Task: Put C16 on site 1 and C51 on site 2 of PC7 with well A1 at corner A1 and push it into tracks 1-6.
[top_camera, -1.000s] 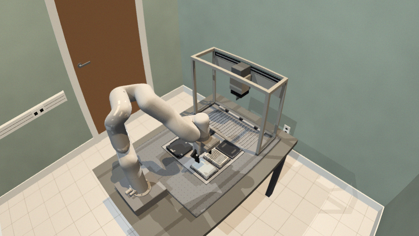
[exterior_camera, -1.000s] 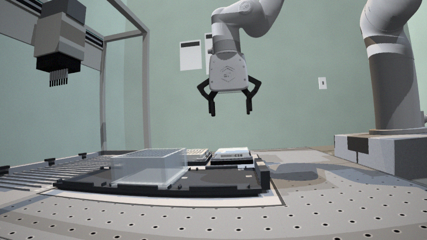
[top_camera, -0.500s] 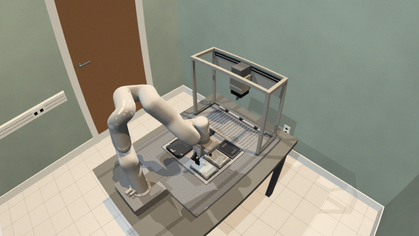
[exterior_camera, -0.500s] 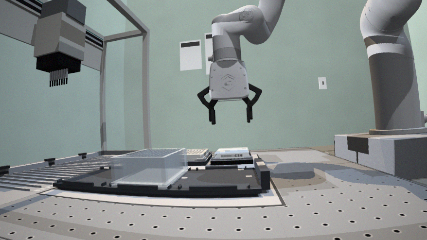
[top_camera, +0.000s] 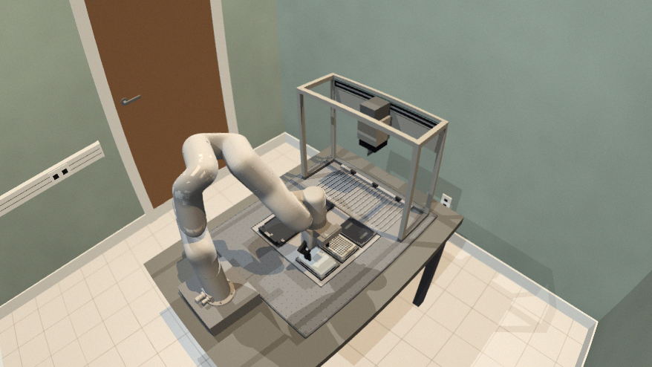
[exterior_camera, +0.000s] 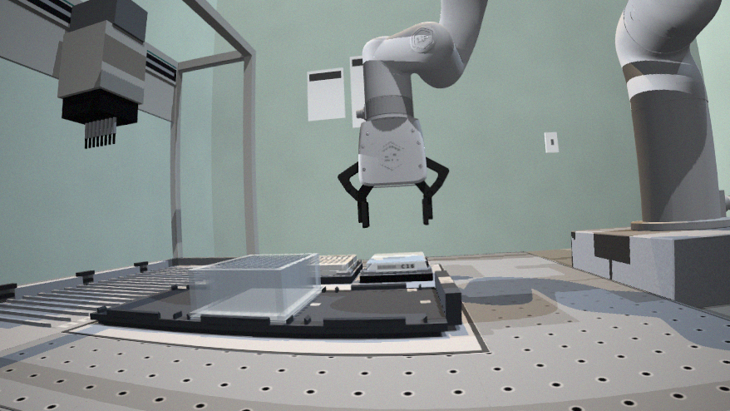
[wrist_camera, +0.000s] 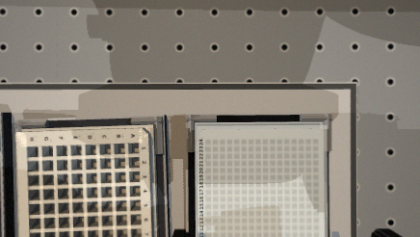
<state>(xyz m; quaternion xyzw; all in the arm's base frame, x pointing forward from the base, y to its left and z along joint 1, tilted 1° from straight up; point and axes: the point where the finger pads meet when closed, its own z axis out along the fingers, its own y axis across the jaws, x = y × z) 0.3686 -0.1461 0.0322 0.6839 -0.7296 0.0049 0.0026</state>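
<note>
Now: hand 6 cm above the 384-well plate C16. Round my hand: nest S3: 22 cm ahead, 1 cm to the right, 8 cm below; then carrier PC7: 13 cm ahead, 22 cm to the left, 7 cm below; then nest S1: 8 cm below.
</note>
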